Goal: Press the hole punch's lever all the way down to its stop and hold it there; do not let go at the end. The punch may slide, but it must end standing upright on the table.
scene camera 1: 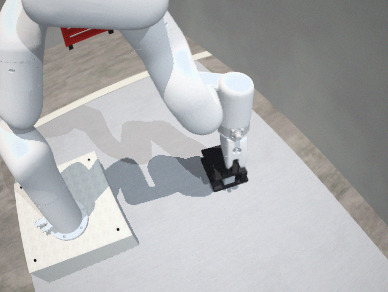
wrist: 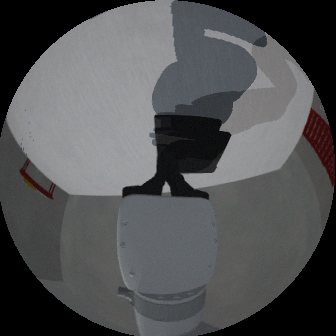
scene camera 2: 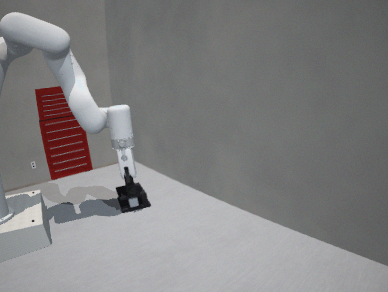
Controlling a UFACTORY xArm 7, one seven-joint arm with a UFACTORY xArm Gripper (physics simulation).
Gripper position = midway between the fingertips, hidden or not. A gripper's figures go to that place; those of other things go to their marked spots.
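Scene:
A black hole punch (scene camera 1: 232, 181) is 80 cm from the lens, and my gripper (scene camera 1: 229, 171) is 78 cm from the lens.

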